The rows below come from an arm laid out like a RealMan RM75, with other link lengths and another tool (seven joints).
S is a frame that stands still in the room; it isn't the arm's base.
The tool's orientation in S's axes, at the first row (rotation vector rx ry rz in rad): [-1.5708, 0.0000, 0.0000]
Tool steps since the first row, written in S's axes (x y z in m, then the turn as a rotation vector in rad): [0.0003, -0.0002, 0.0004, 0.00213, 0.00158, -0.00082]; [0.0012, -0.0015, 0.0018, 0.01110, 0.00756, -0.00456]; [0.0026, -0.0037, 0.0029, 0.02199, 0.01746, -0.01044]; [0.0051, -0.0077, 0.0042, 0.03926, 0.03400, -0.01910]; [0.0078, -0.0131, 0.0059, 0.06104, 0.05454, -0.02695]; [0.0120, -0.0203, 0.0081, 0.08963, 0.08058, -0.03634]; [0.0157, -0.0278, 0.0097, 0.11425, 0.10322, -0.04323]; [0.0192, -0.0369, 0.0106, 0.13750, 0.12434, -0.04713]
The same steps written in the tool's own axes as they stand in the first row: [0.0003, -0.0004, -0.0002, 0.00213, 0.00082, 0.00158]; [0.0012, -0.0018, -0.0015, 0.01110, 0.00456, 0.00756]; [0.0026, -0.0029, -0.0037, 0.02199, 0.01044, 0.01746]; [0.0051, -0.0042, -0.0077, 0.03926, 0.01910, 0.03400]; [0.0078, -0.0059, -0.0131, 0.06104, 0.02695, 0.05454]; [0.0120, -0.0081, -0.0203, 0.08963, 0.03634, 0.08058]; [0.0157, -0.0097, -0.0278, 0.11425, 0.04323, 0.10322]; [0.0192, -0.0106, -0.0369, 0.13750, 0.04713, 0.12434]
